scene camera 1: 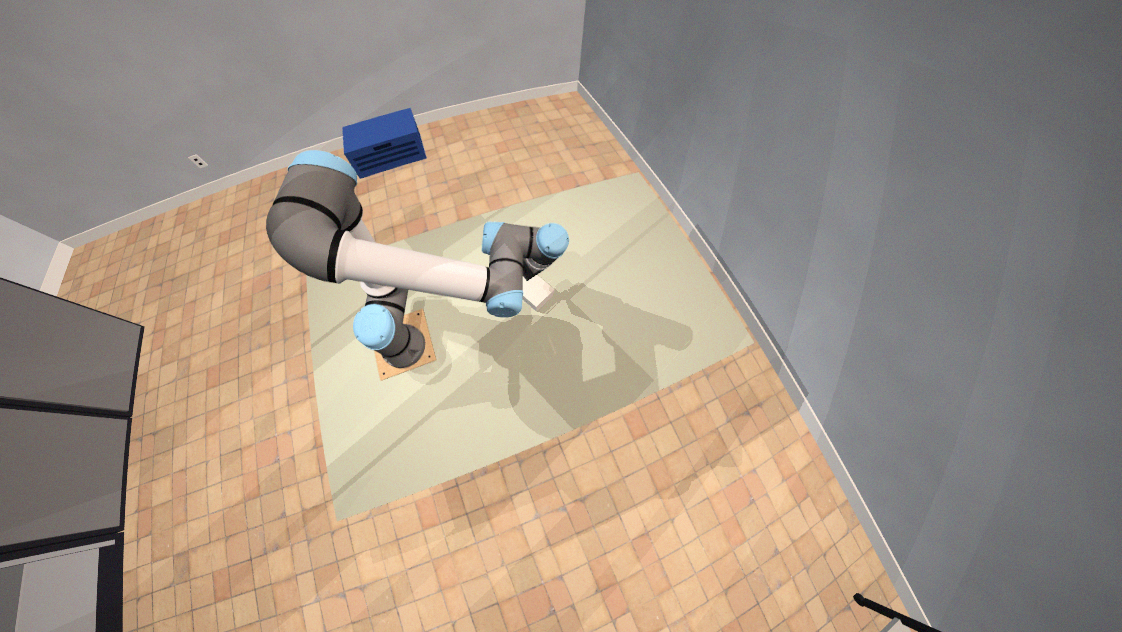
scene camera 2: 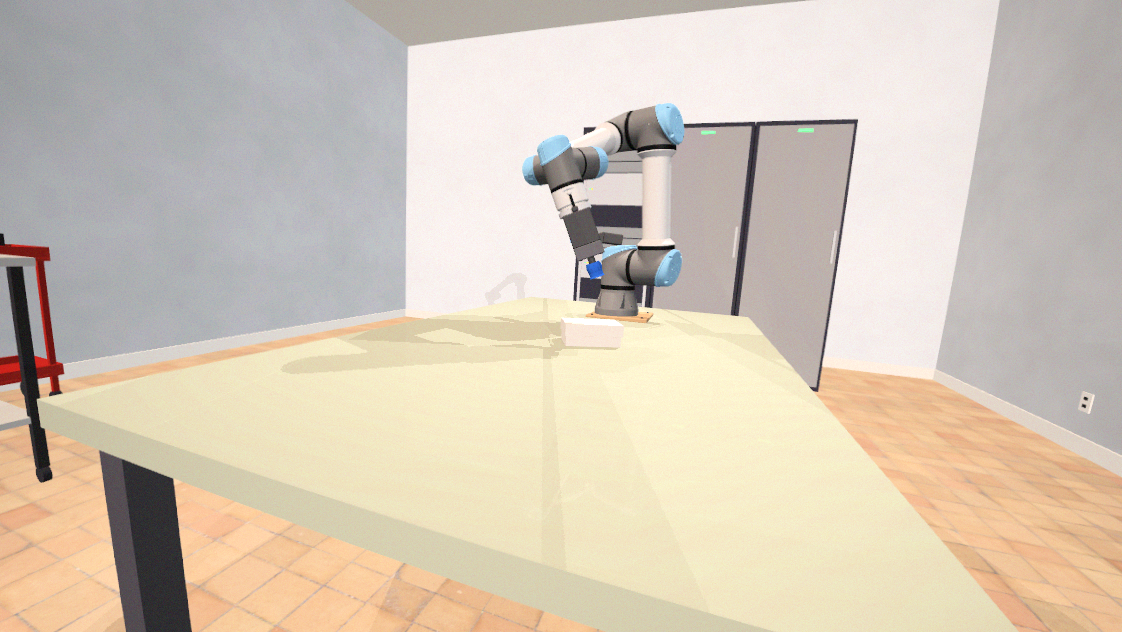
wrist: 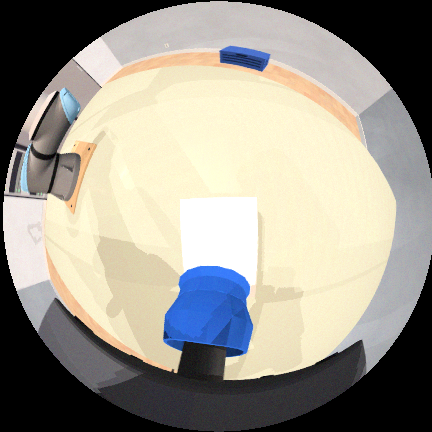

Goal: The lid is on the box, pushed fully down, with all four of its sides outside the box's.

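Seen in the pictures: hand, tool point: (scene camera 2: pixel 597 276) (wrist: pixel 213 290); arm's base, link origin: (scene camera 1: pixel 404 346) (scene camera 2: pixel 616 313) (wrist: pixel 69 176).
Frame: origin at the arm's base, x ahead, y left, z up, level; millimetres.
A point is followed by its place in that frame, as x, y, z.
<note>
The white lid (scene camera 1: pixel 537 291) @(489, 79, 42) (scene camera 2: pixel 592 322) @(483, 110, 42) (wrist: pixel 219 227) @(458, 129, 42) lies level as the top of a pale, low block on the table. No box shows apart from this block. In scene camera 2 the block's sides look smooth, with no seam that I can make out, so I cannot tell how far down the lid sits or whether all four of its sides are outside the box's. My gripper (scene camera 2: pixel 595 276) (wrist: pixel 214 270), a blue suction cup, hangs tilted above and apart from the lid, with nothing on it. The arm hides the cup in scene camera 1.
The pale table (scene camera 1: pixel 376 447) @(-122, -311, -8) (scene camera 2: pixel 392 471) @(1112, 182, -8) (wrist: pixel 310 170) @(547, 300, -8) bears the block and the arm's wooden base plate (scene camera 1: pixel 386 371) @(-68, -73, -3) (scene camera 2: pixel 645 317) @(30, 112, 3) (wrist: pixel 86 150) @(50, 99, 3). A blue chest (scene camera 1: pixel 383 139) (wrist: pixel 244 57) stands by the wall. Grey cabinets (scene camera 1: pixel 62 345) (scene camera 2: pixel 793 235) stand behind the arm. A red cart (scene camera 2: pixel 45 314) stands beyond the table.
</note>
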